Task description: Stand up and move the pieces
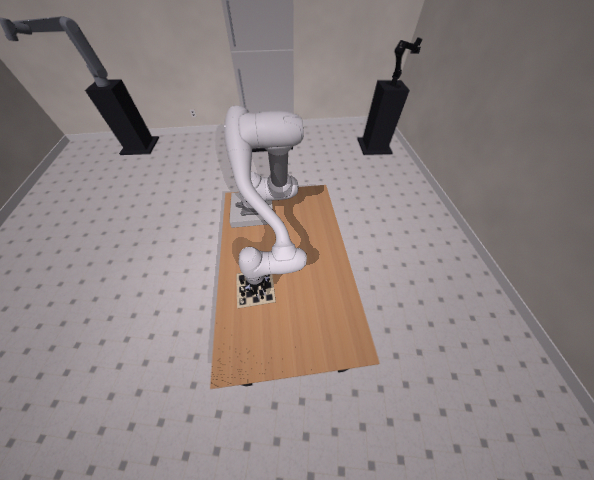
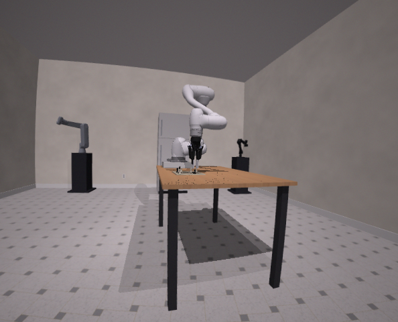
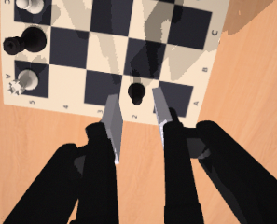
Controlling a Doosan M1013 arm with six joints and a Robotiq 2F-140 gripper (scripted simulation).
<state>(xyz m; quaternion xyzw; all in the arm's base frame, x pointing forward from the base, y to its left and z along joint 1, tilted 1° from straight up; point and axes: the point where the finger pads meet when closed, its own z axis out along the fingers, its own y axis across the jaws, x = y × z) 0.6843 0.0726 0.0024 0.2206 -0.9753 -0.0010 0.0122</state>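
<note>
My hand is 6 cm above the black pawn. Round my hand: small chessboard (8 cm below, 7 cm behind, 4 cm to the right).
</note>
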